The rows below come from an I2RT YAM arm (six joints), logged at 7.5 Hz.
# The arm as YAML. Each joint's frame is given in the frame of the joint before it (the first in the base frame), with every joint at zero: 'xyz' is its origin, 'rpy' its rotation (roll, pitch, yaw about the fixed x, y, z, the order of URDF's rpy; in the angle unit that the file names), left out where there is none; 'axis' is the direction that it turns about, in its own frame. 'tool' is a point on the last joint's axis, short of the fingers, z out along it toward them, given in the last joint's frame.
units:
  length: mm
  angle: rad
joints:
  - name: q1
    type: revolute
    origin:
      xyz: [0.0, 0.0, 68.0]
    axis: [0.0, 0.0, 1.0]
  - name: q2
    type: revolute
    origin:
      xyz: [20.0, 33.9, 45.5]
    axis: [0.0, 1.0, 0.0]
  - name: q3
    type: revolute
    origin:
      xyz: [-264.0, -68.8, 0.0]
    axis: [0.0, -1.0, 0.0]
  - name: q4
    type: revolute
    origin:
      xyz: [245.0, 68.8, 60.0]
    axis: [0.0, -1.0, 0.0]
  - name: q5
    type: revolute
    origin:
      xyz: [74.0, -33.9, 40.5]
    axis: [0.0, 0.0, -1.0]
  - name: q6
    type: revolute
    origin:
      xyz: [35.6, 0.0, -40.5]
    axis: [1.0, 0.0, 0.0]
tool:
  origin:
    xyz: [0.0, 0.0, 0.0]
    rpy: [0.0, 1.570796, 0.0]
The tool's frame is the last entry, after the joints.
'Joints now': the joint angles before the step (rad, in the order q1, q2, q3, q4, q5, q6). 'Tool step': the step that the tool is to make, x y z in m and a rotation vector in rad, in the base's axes. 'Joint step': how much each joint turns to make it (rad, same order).
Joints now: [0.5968, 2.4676, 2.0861, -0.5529, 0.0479, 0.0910]
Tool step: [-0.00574, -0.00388, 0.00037, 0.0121, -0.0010, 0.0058]
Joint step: [-0.0007, -0.0378, -0.0691, 0.0389, -0.0115, 0.0004]
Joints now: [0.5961, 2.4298, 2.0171, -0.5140, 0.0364, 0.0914]
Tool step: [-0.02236, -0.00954, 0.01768, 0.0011, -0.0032, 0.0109]
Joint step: [0.0091, -0.1247, -0.1492, 0.0278, -0.0004, -0.0020]
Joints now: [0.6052, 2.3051, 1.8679, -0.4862, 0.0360, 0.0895]
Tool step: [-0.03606, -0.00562, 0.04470, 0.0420, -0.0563, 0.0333]
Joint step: [0.0332, -0.1908, -0.1510, 0.0305, -0.0011, 0.0008]
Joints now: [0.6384, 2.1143, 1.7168, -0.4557, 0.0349, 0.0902]
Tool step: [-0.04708, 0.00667, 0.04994, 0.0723, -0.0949, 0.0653]
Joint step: [0.0759, -0.1865, -0.1091, 0.0416, 0.0095, 0.0054]
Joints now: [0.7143, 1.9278, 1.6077, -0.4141, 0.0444, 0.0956]
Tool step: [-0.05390, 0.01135, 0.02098, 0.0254, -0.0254, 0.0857]
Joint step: [0.1076, -0.1350, -0.1037, 0.0038, 0.0161, 0.0149]
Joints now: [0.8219, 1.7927, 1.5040, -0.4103, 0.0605, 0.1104]
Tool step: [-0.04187, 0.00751, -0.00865, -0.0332, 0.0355, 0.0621]
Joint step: [0.0931, -0.0671, -0.0985, -0.0186, 0.0194, 0.0248]
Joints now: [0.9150, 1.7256, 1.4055, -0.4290, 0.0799, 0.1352]
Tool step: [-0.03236, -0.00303, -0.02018, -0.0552, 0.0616, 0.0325]
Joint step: [0.0652, -0.0508, -0.1125, -0.0221, 0.0103, 0.0359]
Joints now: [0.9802, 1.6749, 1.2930, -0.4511, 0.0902, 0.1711]
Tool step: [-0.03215, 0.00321, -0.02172, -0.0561, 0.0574, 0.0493]
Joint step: [0.0805, -0.0176, -0.0839, -0.0149, 0.0050, 0.0366]
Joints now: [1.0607, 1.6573, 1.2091, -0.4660, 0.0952, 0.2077]
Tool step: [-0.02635, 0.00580, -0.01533, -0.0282, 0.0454, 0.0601]
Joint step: [0.0725, 0.0001, -0.0496, 0.0015, -0.0149, 0.0263]
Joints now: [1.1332, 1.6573, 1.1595, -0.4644, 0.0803, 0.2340]
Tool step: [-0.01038, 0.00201, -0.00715, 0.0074, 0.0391, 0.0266]
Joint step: [0.0263, 0.0008, -0.0256, 0.0156, -0.0320, 0.0217]
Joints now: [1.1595, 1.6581, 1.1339, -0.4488, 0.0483, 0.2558]
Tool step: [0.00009, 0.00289, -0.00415, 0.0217, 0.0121, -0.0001]
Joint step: [0.0015, 0.0107, -0.0091, 0.0344, -0.0153, 0.0126]
